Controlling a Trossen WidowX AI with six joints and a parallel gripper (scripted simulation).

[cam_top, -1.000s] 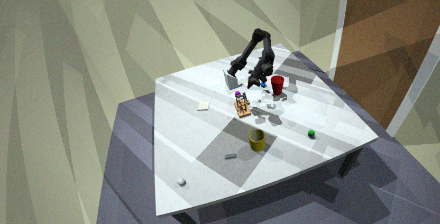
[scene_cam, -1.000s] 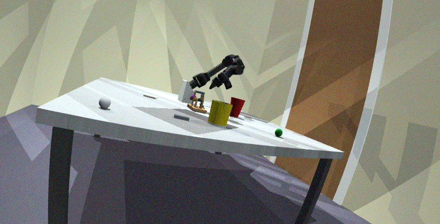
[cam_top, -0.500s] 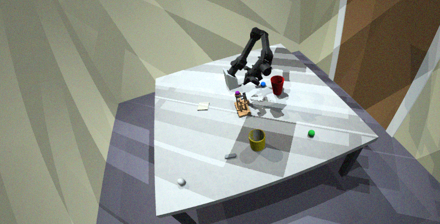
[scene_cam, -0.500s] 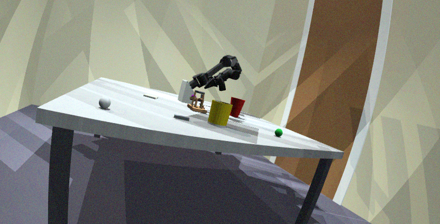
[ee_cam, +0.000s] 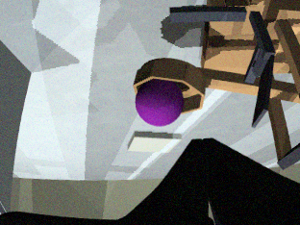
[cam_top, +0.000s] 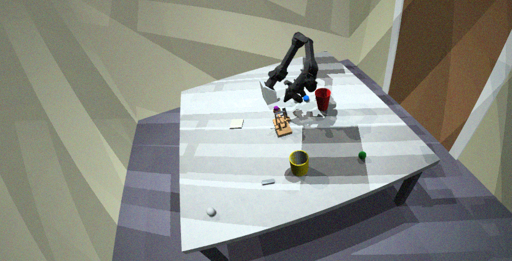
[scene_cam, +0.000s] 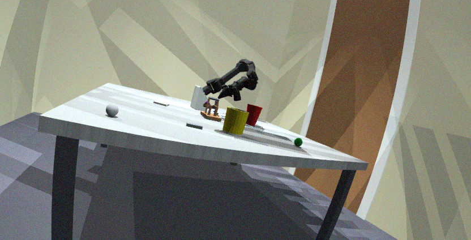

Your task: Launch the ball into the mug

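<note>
Now: the purple ball 50 mm to the right of my gripper tip, 50 mm below it and 20 mm behind it. The rest, counted from my gripper tip: wooden catapult 60 mm below, 50 mm ahead, 30 mm to the right; red cup 240 mm to the left, 80 mm below, 10 mm ahead; blue ball 160 mm to the left, 100 mm behind, 90 mm below.
</note>
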